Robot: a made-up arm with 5 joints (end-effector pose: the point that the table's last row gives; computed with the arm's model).
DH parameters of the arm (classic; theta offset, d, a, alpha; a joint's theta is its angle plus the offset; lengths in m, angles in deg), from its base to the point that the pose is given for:
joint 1: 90 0.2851 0.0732 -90
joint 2: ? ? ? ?
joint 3: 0 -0.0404 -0.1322 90
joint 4: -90 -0.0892 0.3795 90
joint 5: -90 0.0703 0.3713 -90
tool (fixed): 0 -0.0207 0 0
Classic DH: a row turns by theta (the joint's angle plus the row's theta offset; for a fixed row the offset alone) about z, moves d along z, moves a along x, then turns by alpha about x.
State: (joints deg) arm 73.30 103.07 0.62 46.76 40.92
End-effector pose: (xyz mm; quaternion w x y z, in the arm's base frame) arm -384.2 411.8 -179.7 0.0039 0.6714 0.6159 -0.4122
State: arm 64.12 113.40 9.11 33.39 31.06
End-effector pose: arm -316.5 518.7 -65.3 0.1164 -0.7272 -0.6035 0.3055
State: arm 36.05 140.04 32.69 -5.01 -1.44
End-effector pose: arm -213.4 563.8 212.1 0.3817 -0.7604 -0.5249 0.0236
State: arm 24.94 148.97 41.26 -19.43 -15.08
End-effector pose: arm -196.9 522.6 266.9 0.4627 -0.7512 -0.4684 -0.0476
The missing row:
joint 2: 0 0.1021 0.1016 -90
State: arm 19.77 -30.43 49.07 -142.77 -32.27
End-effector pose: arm 63.8 -111.5 14.1 0.1403 0.9770 -0.1509 0.0552
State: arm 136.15 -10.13 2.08 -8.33 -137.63
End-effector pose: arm 270.9 -164.2 435.7 0.0004 -0.8258 0.4131 0.3840
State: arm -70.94 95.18 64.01 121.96 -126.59
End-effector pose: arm 38.0 204.8 53.0 0.7393 0.0271 0.2092 0.6395
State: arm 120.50 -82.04 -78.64 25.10 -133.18
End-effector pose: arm 102.4 64.2 208.1 0.0574 0.4646 -0.0366 -0.8829
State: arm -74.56 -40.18 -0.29 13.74 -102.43
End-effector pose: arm -76.8 95.0 284.0 0.5948 0.5718 0.5175 -0.2269
